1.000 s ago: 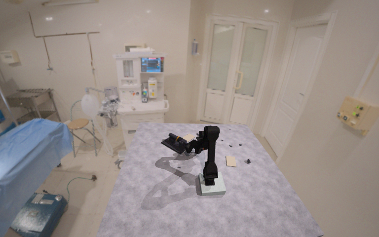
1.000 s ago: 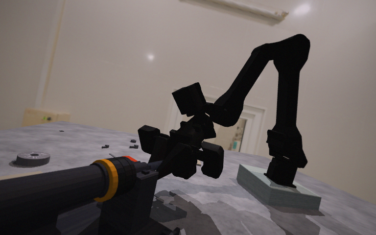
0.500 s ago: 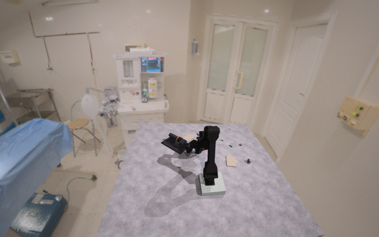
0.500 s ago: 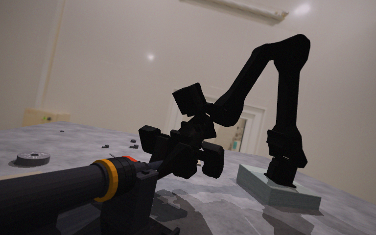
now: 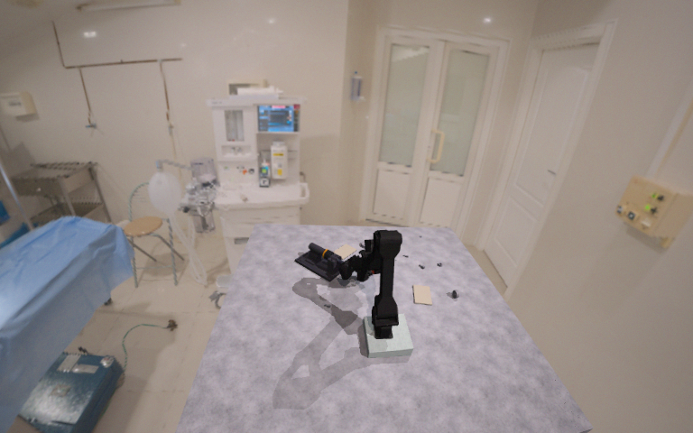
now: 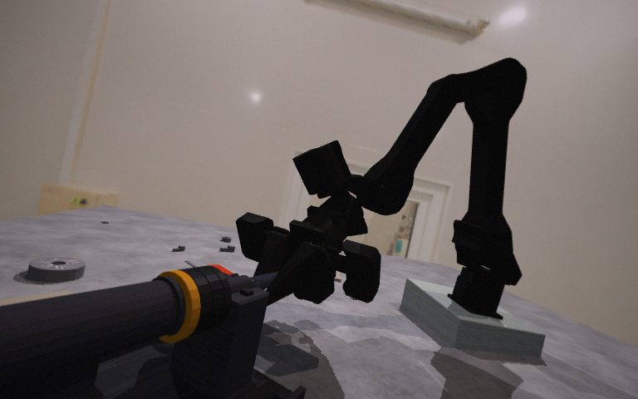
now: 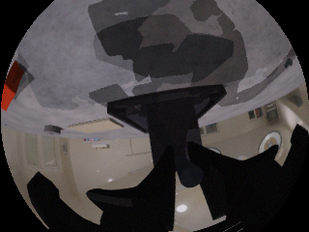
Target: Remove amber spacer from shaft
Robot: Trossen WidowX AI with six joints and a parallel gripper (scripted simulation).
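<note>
My gripper tip is now 2 cm short of the shaft, 3 cm to the right of it and 2 cm below it. The rest, counted from my gripper tip: red-handled tool 8 cm ahead, 23 cm to the right, 6 cm below; then amber spacer 6 cm ahead, 7 cm to the left, 2 cm above; then grey ring 26 cm ahead, 14 cm to the right, 5 cm below.
</note>
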